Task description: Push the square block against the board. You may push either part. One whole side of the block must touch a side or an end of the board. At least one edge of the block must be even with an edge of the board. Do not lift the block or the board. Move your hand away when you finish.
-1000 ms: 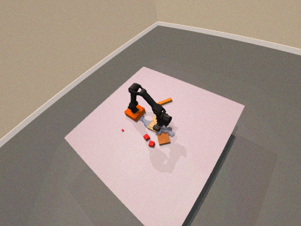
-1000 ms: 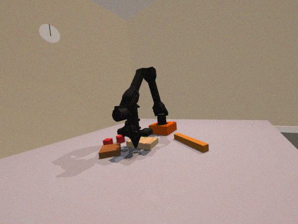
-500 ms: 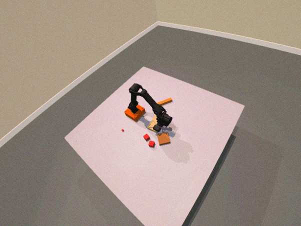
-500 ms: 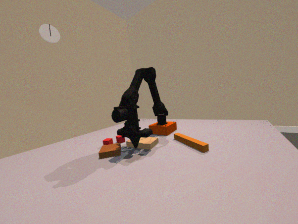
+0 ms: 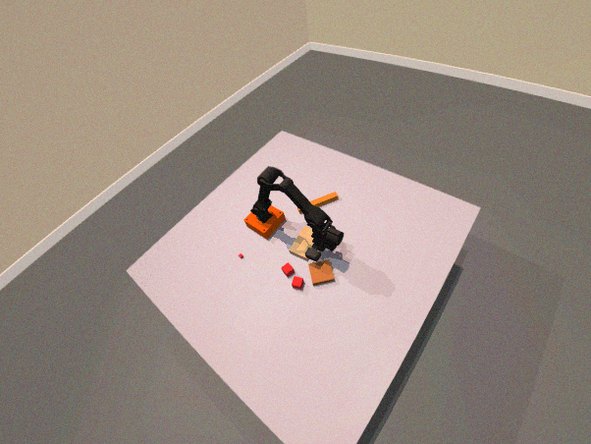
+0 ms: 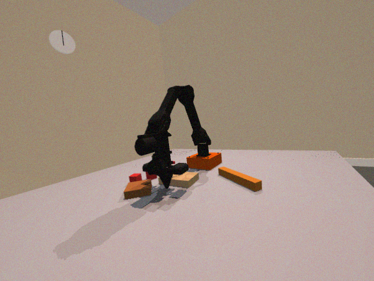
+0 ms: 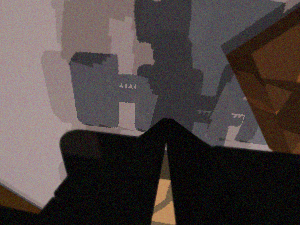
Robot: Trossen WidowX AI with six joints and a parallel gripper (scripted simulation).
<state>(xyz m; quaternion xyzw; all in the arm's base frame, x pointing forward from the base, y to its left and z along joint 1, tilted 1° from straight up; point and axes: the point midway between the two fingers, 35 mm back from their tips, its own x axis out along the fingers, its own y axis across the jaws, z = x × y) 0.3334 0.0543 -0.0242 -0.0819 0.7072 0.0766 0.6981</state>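
The tan board is 8 cm behind my gripper tip, 2 cm to the right of it and 1 cm above it. Also, from my gripper tip: tiny red cube 29 cm behind, 27 cm to the right; then long orange bar 20 cm behind, 20 cm to the left, 1 cm above; then orange-brown square block 7 cm ahead, 9 cm to the right, 1 cm above.
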